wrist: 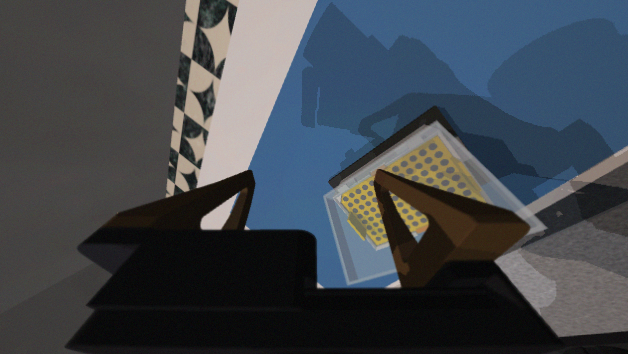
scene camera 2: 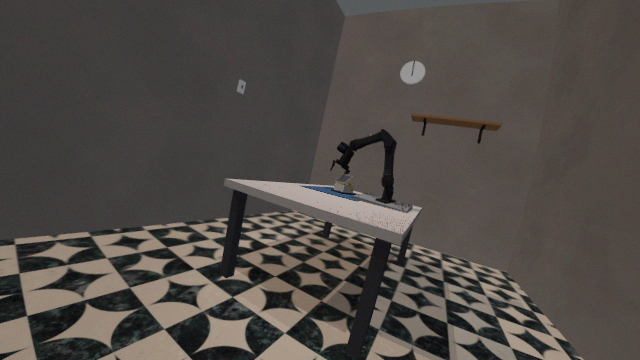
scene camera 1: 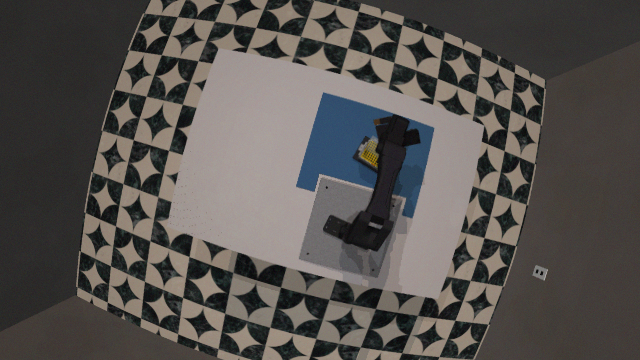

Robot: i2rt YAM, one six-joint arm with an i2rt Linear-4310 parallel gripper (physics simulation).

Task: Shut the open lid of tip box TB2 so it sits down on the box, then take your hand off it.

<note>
The gripper is open, with nothing in its grasp. Also in view: a tip box.
</note>
